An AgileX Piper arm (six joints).
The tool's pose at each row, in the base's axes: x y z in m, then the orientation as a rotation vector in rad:
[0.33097, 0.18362, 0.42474, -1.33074, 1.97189, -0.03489]
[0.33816, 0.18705, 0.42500, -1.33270, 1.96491, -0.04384]
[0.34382, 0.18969, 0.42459, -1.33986, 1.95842, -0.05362]
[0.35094, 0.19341, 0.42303, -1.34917, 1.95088, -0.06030]
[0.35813, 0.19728, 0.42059, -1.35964, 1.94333, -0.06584]
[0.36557, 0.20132, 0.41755, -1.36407, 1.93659, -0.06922]
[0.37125, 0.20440, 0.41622, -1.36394, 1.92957, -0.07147]
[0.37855, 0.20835, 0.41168, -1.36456, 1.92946, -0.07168]
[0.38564, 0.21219, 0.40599, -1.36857, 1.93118, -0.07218]
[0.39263, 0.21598, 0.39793, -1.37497, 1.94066, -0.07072]
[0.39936, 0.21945, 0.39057, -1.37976, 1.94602, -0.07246]
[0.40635, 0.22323, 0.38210, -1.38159, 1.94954, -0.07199]
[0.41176, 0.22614, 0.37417, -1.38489, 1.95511, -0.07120]
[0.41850, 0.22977, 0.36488, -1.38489, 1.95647, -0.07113]
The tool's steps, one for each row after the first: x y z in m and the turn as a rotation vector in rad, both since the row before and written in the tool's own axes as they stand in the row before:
[-0.00424, -0.00420, 0.00528, 0.00668, -0.00109, -0.00656]
[-0.00292, -0.00307, 0.00460, 0.00431, 0.00132, -0.00978]
[-0.00340, -0.00325, 0.00670, 0.00170, -0.00008, -0.01059]
[-0.00302, -0.00288, 0.00743, 0.00040, -0.00017, -0.01097]
[-0.00284, -0.00277, 0.00807, 0.00201, -0.00233, -0.00636]
[-0.00267, -0.00256, 0.00546, 0.00385, -0.00444, -0.00340]
[-0.00185, -0.00201, 0.00906, -0.00017, 0.00020, -0.00048]
[-0.00110, -0.00138, 0.00971, -0.00245, 0.00277, -0.00188]
[0.00021, -0.00029, 0.01132, -0.00760, 0.00859, 0.00037]
[0.00004, -0.00062, 0.01054, -0.00343, 0.00634, -0.00124]
[0.00026, -0.00024, 0.01161, -0.00249, 0.00305, 0.00044]
[0.00091, 0.00039, 0.00998, -0.00418, 0.00493, 0.00047]
[0.00077, 0.00017, 0.01201, -0.00053, 0.00100, 0.00056]

